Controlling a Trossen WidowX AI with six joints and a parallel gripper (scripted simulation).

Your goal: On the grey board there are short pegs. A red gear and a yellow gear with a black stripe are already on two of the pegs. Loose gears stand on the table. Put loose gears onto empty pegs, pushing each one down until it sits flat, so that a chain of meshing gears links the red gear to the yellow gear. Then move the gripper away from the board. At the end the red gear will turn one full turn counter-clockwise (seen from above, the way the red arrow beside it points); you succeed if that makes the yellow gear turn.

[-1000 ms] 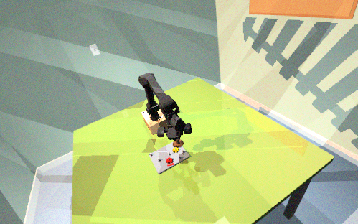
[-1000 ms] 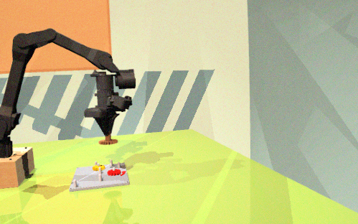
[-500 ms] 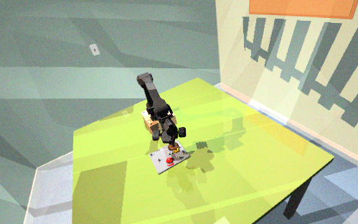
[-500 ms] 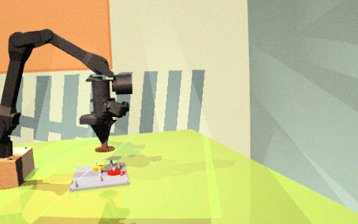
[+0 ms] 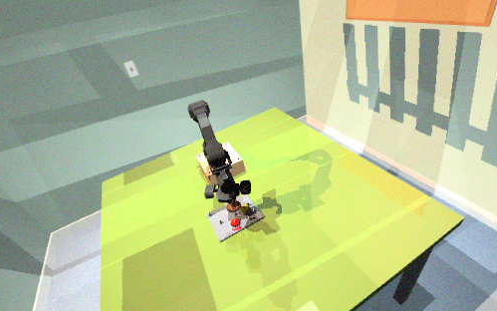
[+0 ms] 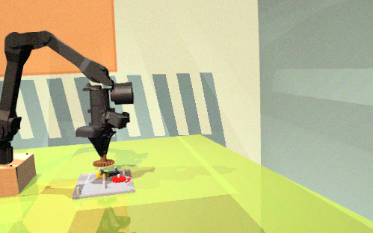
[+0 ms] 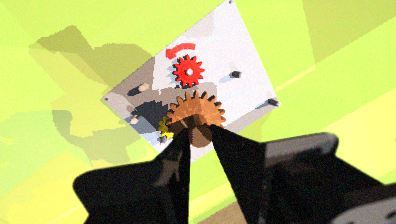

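My gripper tip is 40 mm short of the red gear, 30 mm to the left of it and 70 mm above it. Also, from my gripper tip: yellow gear 40 mm to the left, 70 mm below; then red arrow 70 mm ahead, 40 mm to the right, 80 mm below; then orange gear 10 mm below.
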